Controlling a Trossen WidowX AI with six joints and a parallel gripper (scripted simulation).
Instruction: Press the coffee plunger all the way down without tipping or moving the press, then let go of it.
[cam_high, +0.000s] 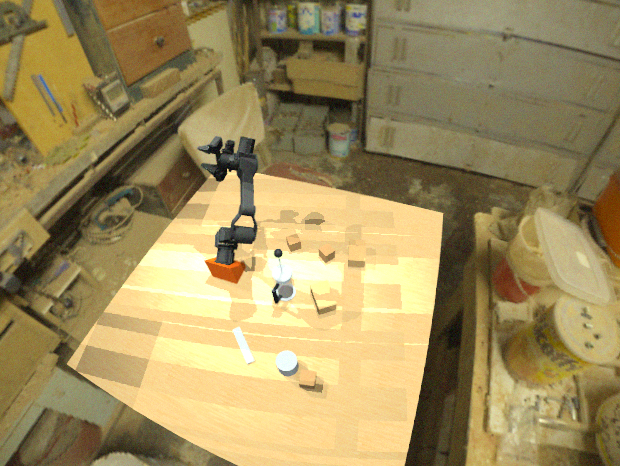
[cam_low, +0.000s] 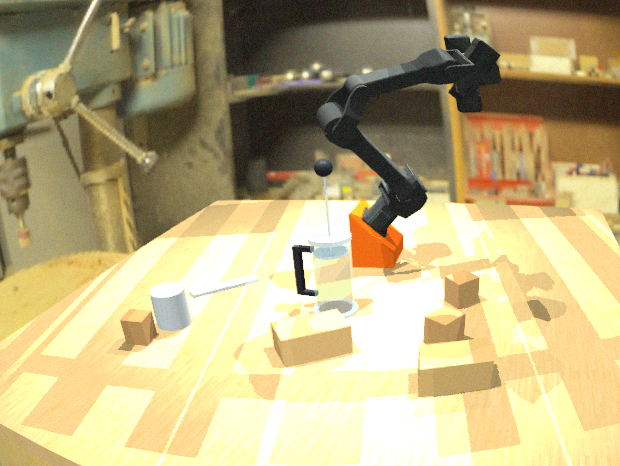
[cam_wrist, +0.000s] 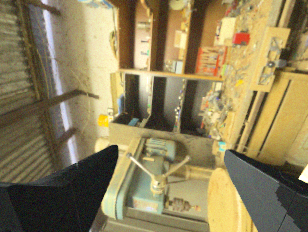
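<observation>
The glass coffee press lies 380 mm ahead of my gripper tip, 300 mm to the right of it and 300 mm below it. The rest, counted from my gripper tip: white bar (280 mm ahead, 530 mm to the right, 420 mm below).
</observation>
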